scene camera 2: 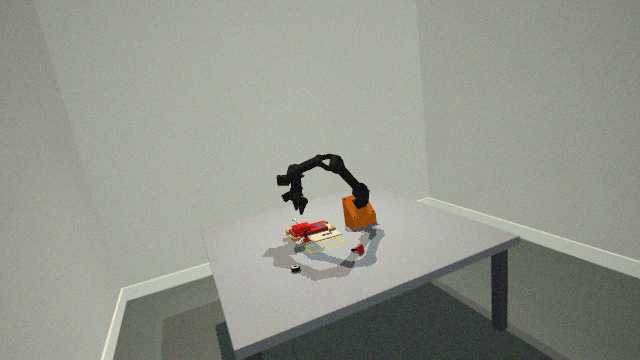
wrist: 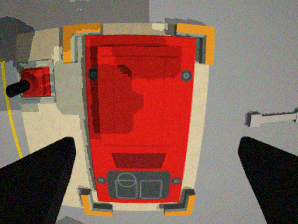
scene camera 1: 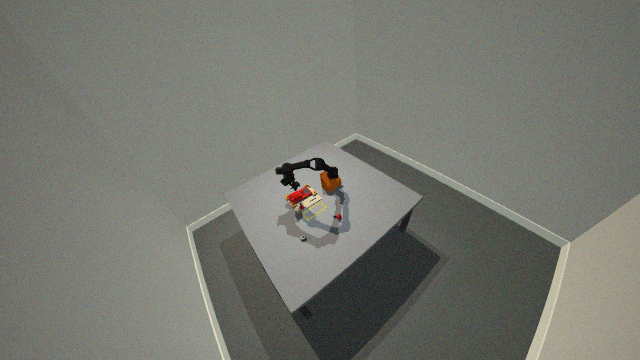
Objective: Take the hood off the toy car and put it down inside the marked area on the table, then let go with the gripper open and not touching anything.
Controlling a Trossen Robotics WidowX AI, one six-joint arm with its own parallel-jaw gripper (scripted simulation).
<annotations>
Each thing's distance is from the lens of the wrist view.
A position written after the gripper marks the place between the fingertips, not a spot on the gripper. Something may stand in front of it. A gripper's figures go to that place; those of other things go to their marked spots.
gripper (wrist: 161, 147): 10 cm
toy car (wrist: 133, 178): 23 cm
red hood (wrist: 138, 87): 16 cm
The marked spots on the toy car and the red hood are 11 cm apart.
</annotations>
